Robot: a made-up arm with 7 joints.
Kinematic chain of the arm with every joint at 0, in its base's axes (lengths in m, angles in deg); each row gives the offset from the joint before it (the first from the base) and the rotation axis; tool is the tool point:
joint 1: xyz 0 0 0.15 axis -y
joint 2: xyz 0.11 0 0.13 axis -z
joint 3: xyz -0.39 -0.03 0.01 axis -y
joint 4: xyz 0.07 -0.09 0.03 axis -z
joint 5: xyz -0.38 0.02 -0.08 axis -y
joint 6: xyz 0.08 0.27 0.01 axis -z
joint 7: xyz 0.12 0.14 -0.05 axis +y
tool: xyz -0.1 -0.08 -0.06
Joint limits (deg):
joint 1: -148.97..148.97
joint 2: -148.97..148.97
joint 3: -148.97..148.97
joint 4: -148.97..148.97
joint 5: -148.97..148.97
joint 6: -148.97..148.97
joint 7: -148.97..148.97
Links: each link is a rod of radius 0.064 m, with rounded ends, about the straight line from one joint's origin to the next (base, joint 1, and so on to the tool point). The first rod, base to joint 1, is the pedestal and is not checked.
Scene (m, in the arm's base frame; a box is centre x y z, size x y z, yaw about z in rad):
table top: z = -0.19
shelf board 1: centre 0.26 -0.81 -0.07 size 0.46 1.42 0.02 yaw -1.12
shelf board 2: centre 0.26 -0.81 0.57 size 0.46 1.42 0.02 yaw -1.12
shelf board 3: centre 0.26 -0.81 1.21 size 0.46 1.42 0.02 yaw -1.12
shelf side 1: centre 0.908 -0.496 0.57 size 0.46 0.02 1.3 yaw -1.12
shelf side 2: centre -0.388 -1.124 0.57 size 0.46 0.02 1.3 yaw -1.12
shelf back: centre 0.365 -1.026 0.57 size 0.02 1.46 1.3 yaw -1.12
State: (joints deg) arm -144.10 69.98 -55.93 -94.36 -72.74 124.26 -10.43
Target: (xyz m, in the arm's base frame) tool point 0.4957 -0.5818 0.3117
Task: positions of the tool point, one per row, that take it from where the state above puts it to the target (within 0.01 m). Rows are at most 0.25 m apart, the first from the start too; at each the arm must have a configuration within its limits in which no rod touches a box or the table.
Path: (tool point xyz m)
1: 0.6724 0.1806 0.4584
2: 0.6904 -0.0257 0.4597
3: 0.6660 -0.2295 0.4332
4: 0.6001 -0.4186 0.3822
5: 0.4957 -0.5818 0.3117

